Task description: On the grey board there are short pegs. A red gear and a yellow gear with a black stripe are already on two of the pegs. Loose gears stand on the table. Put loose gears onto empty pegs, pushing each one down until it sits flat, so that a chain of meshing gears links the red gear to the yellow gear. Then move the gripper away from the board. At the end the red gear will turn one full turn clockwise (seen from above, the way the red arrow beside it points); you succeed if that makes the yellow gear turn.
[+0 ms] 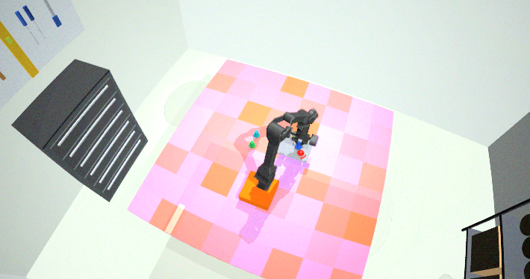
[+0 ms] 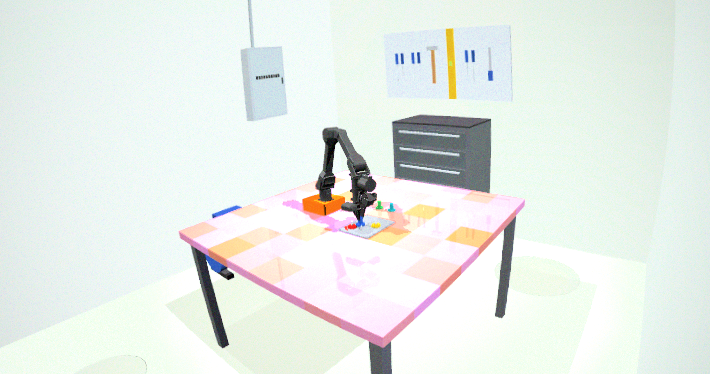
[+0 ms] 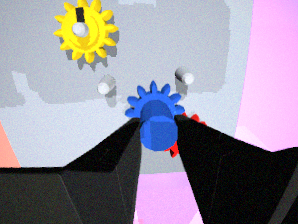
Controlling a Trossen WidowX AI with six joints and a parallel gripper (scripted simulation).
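The blue gear lies 10 mm below my gripper tip. Round my gripper tip: cyan gear: 250 mm to the left, 30 mm below, 30 mm behind; then yellow gear: 50 mm to the left, 50 mm ahead, 30 mm below; then red gear: 30 mm to the right, 30 mm below, 30 mm behind.
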